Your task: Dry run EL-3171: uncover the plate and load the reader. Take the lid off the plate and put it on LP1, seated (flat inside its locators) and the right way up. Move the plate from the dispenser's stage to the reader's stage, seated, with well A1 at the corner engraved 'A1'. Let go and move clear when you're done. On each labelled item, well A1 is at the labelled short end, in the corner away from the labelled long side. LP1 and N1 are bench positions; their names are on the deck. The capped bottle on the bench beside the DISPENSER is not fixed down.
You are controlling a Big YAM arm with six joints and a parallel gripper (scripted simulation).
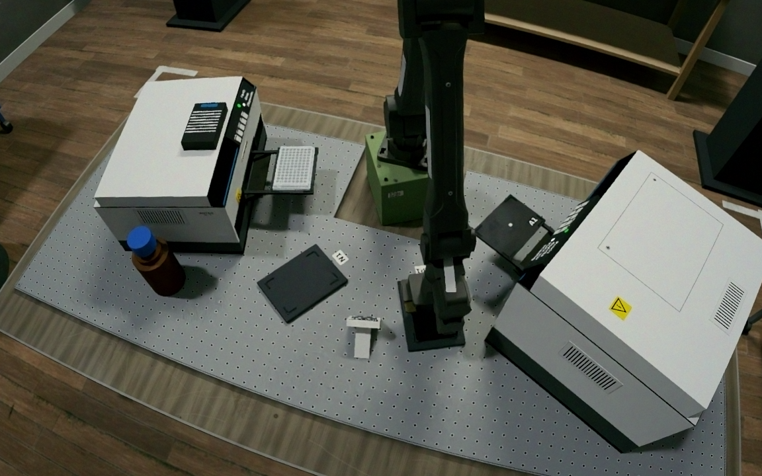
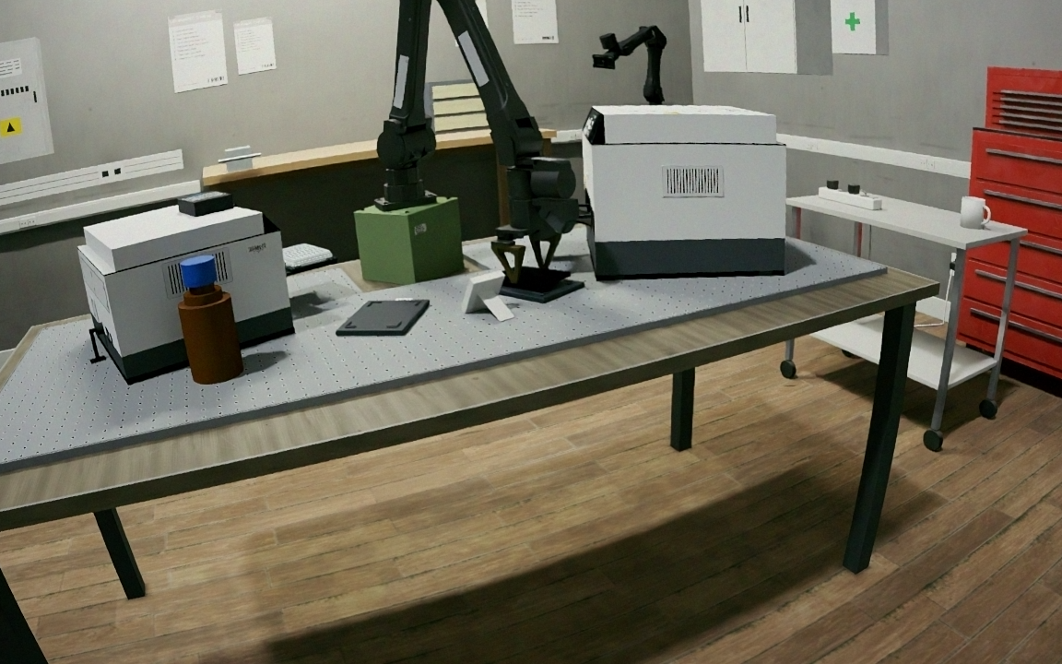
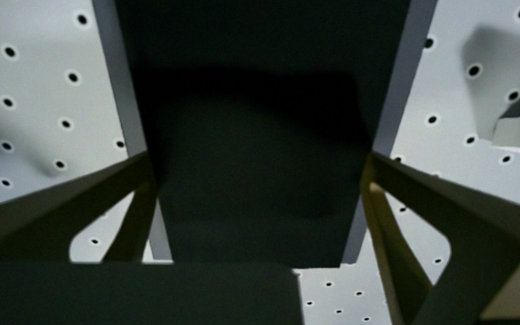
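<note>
Right now the dark lid is 10 mm below my hand. The rest, counted from my hand: well plate 390 mm to the right, 220 mm behind, 60 mm above; LP1 pad 20 mm below; N1 nest 280 mm to the right, 20 mm below, 20 mm ahead.
</note>
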